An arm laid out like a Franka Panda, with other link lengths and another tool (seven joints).
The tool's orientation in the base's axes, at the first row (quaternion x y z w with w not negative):
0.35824 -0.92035 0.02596 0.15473
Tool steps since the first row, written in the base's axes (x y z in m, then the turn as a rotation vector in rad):
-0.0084 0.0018 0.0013 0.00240 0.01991 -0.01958
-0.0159 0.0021 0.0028 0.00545 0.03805 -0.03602
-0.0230 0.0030 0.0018 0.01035 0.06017 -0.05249
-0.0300 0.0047 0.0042 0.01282 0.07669 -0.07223
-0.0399 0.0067 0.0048 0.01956 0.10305 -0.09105
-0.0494 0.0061 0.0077 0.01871 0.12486 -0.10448
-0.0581 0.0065 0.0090 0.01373 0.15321 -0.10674
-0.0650 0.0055 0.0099 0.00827 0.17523 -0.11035
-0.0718 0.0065 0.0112 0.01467 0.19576 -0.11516
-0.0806 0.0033 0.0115 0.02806 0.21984 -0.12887
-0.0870 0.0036 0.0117 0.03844 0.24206 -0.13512
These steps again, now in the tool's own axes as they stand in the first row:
0.0051 0.0070 0.0007 -0.02058 0.01194 0.01482
0.0105 0.0123 0.0012 -0.03950 0.02232 0.02676
0.0146 0.0177 0.0039 -0.06232 0.03443 0.03760
0.0191 0.0238 0.0032 -0.08079 0.04379 0.05309
0.0248 0.0319 0.0050 -0.10835 0.05766 0.06501
0.0327 0.0380 0.0049 -0.12604 0.07357 0.07455
0.0389 0.0442 0.0059 -0.14173 0.09778 0.07352
0.0446 0.0481 0.0070 -0.15337 0.11754 0.07492
0.0491 0.0535 0.0074 -0.17266 0.12819 0.07453
0.0574 0.0570 0.0100 -0.20181 0.13626 0.08018
0.0617 0.0615 0.0115 -0.22540 0.14542 0.07983

